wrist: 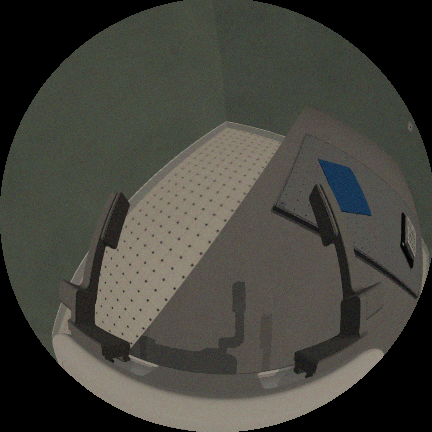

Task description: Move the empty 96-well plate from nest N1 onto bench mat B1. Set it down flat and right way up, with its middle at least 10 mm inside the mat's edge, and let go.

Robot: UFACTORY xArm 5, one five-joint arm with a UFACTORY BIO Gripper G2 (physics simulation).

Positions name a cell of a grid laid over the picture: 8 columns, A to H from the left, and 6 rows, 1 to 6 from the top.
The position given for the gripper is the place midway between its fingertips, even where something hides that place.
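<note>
The gripper (D3) is visible in the scene, together with a blue bench mat (G3).
</note>
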